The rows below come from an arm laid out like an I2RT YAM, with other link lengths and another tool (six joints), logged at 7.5 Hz.
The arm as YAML. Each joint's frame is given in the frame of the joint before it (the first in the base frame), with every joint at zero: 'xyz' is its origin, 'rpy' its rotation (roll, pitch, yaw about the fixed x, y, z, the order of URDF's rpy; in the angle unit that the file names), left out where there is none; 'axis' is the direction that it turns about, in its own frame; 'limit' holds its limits. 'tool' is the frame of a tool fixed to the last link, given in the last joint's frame.
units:
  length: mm
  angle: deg
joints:
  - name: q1
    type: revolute
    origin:
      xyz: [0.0, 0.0, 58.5]
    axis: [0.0, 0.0, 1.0]
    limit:
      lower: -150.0
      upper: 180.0
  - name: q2
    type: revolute
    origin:
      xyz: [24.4, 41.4, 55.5]
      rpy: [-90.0, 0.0, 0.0]
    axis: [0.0, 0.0, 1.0]
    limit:
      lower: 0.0
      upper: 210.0
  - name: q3
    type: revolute
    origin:
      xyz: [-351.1, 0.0, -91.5]
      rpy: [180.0, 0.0, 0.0]
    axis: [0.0, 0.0, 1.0]
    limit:
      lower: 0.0
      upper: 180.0
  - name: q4
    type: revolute
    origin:
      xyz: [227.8, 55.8, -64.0]
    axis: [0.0, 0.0, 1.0]
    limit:
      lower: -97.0
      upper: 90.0
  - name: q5
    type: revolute
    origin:
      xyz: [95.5, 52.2, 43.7]
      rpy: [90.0, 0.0, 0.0]
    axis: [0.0, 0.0, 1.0]
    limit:
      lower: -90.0
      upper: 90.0
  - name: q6
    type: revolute
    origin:
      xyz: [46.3, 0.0, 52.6]
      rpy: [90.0, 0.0, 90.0]
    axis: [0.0, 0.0, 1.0]
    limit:
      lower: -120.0
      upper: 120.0
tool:
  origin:
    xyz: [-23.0, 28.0, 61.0]
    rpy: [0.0, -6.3, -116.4]
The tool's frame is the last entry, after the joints.
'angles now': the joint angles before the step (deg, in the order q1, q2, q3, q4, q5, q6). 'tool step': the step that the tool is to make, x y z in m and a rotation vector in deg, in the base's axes. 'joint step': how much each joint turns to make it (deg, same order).
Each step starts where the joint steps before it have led.
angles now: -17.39, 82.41, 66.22, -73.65, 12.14, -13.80
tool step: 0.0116, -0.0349, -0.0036, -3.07, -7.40, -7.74
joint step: -8.19, 0.02, -0.25, 8.37, 0.11, -0.46
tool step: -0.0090, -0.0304, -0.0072, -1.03, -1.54, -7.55
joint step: -8.12, 1.01, -0.95, 3.93, 0.04, -0.60
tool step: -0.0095, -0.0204, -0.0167, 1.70, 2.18, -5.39
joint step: -5.62, 3.33, -1.23, 1.84, -0.10, -0.22
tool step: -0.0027, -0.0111, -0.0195, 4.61, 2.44, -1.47
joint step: -3.22, 4.64, -0.61, 0.70, -2.04, -1.59
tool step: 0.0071, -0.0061, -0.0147, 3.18, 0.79, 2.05
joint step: -0.42, 3.73, 0.01, 1.37, -1.88, -2.44
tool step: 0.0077, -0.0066, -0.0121, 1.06, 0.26, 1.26
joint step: 0.01, 2.76, -0.01, 2.03, -0.60, -1.26
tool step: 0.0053, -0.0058, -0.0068, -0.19, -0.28, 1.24
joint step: 0.00, 1.39, -0.01, 1.90, -0.05, -1.25
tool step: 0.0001, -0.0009, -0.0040, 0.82, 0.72, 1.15
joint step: -0.02, 0.95, -0.02, 0.04, -0.11, -1.18
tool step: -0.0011, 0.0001, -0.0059, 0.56, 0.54, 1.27
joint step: 0.01, 0.67, -0.85, 0.90, -0.02, -1.27
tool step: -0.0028, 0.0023, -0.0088, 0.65, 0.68, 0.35
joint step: 0.00, 0.64, -1.73, 1.47, 0.00, -0.36
